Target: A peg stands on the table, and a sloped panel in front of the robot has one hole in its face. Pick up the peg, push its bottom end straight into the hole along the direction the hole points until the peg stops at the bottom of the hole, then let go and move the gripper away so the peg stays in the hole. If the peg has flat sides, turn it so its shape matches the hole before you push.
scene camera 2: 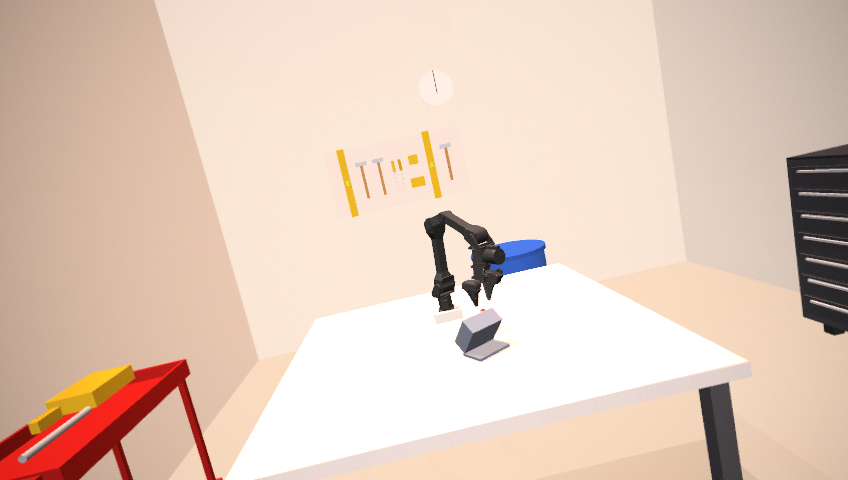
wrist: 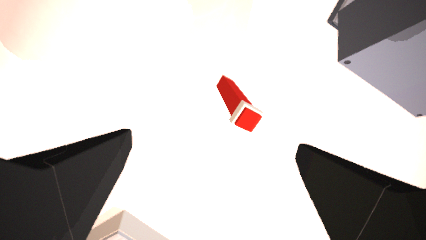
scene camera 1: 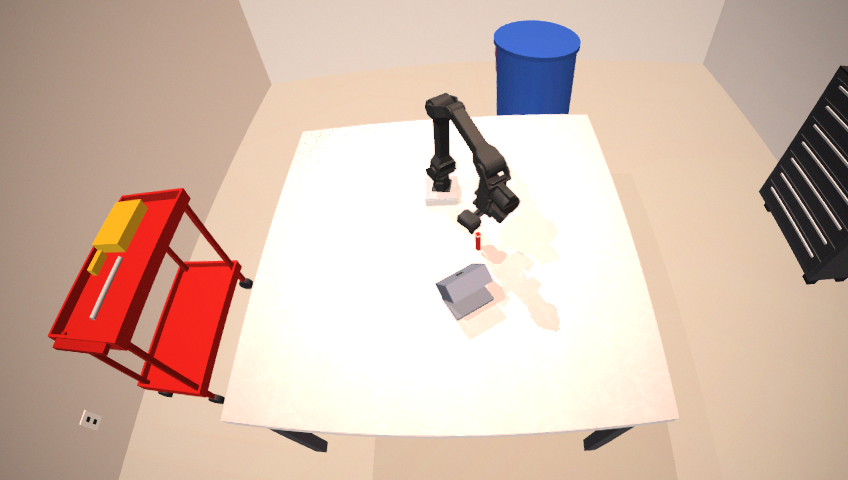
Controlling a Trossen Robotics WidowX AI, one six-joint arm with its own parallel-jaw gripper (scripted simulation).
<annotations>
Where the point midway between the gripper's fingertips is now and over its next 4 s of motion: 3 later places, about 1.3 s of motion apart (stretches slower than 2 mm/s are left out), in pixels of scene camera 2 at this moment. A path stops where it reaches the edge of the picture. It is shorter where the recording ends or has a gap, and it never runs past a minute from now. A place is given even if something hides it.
My gripper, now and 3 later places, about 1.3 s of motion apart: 482, 303; 483, 311; 483, 314; 478, 300
</annotations>
